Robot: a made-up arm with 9 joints. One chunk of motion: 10 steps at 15 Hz.
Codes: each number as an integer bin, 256 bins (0 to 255) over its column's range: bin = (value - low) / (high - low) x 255, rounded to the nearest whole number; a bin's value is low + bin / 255 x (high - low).
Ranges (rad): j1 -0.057..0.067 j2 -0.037..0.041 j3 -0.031..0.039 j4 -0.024..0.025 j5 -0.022..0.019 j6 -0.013..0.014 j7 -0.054..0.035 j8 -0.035..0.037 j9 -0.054..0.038
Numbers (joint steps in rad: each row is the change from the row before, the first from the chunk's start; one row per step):
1: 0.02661 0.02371 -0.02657 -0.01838 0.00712 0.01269 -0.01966 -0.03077 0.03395
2: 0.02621 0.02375 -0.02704 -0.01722 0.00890 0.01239 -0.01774 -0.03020 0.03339
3: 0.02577 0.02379 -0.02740 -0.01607 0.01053 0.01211 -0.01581 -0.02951 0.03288
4: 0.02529 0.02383 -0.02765 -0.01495 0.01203 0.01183 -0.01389 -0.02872 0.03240
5: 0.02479 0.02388 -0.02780 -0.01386 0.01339 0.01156 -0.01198 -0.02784 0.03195
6: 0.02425 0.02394 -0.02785 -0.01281 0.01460 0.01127 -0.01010 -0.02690 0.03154
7: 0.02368 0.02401 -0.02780 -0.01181 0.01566 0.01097 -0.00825 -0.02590 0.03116
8: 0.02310 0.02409 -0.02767 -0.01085 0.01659 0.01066 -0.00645 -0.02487 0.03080
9: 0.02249 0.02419 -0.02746 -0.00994 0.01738 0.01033 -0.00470 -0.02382 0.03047
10: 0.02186 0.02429 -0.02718 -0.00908 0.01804 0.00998 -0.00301 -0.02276 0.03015
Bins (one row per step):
1: 172 198 16 29 181 243 98 15 244
2: 171 199 14 35 192 240 104 17 242
3: 170 199 13 41 202 237 109 19 241
4: 169 199 12 47 212 235 115 22 239
5: 168 199 12 53 220 232 120 25 238
6: 167 199 11 58 228 229 126 29 237
7: 166 199 12 63 234 226 131 32 236
8: 165 200 12 68 240 223 136 36 235
9: 163 200 13 73 245 220 141 40 234
10: 162 200 14 78 249 217 146 43 233

